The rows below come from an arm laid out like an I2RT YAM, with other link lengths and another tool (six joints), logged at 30 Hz.
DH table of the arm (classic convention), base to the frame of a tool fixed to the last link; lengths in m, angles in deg. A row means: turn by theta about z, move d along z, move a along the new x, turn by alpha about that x. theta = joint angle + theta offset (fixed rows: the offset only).
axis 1: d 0.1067, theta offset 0, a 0.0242, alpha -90
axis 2: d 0, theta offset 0, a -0.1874, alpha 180
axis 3: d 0, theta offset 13.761, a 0.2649, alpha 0
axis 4: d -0.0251, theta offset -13.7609, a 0.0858, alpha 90
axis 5: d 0.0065, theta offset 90, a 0, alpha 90
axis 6: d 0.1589, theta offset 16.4, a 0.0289, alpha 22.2
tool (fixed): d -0.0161, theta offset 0, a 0, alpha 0
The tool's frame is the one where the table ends.
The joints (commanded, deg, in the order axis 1, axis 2, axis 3, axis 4, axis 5, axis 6), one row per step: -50.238 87.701 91.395 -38.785 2.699 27.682; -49.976 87.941 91.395 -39.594 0.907 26.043; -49.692 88.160 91.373 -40.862 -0.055 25.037; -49.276 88.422 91.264 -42.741 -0.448 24.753; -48.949 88.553 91.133 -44.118 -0.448 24.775; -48.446 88.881 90.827 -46.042 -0.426 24.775; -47.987 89.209 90.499 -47.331 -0.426 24.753; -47.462 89.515 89.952 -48.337 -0.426 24.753
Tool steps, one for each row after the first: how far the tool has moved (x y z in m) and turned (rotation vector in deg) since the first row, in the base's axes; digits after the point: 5 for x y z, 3 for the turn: 0.00381 0.00448 -0.00410 0.659 0.927 2.673; 0.00516 0.00933 -0.00944 1.685 2.064 4.332; 0.00488 0.01584 -0.01735 3.449 3.454 5.242; 0.00396 0.02063 -0.02293 4.737 4.466 5.561; 0.00265 0.02767 -0.03234 6.711 6.092 6.053; 0.00218 0.03320 -0.04003 8.194 7.351 6.529; 0.00216 0.03886 -0.04821 9.607 8.560 7.054
